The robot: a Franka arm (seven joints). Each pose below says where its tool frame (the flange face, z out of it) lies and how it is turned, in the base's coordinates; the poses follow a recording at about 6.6 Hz.
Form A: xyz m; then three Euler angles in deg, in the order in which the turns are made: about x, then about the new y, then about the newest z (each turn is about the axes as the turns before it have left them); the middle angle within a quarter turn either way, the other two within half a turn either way.
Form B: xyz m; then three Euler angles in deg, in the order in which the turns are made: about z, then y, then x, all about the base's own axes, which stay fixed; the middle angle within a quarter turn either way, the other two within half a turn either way. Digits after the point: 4 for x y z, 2 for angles.
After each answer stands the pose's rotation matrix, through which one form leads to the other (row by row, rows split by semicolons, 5 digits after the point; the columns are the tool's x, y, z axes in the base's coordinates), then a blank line. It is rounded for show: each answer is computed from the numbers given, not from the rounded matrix.
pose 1, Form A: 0.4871 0.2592 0.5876 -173.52 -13.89 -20.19
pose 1, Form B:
0.4871 0.2592 0.5876 -20.19 -13.89 -173.52
0.91111 0.33504 -0.24006; 0.36836 -0.92321 0.10956; -0.18492 -0.18824 -0.96456

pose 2, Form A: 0.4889 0.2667 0.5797 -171.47 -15.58 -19.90
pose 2, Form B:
0.4889 0.2667 0.5797 -19.90 -15.58 -171.47
0.90574 0.32787 -0.26858; 0.37407 -0.91633 0.14288; -0.19926 -0.22988 -0.95260

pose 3, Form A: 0.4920 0.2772 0.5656 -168.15 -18.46 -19.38
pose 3, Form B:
0.4920 0.2772 0.5656 -19.38 -18.46 -168.15
0.89480 0.31476 -0.31664; 0.38610 -0.90166 0.19478; -0.22419 -0.29655 -0.92833

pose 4, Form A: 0.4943 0.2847 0.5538 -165.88 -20.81 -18.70
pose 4, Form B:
0.4943 0.2847 0.5538 -18.70 -20.81 -165.88
0.88542 0.29970 -0.35527; 0.39302 -0.89080 0.22804; -0.24813 -0.34154 -0.90652

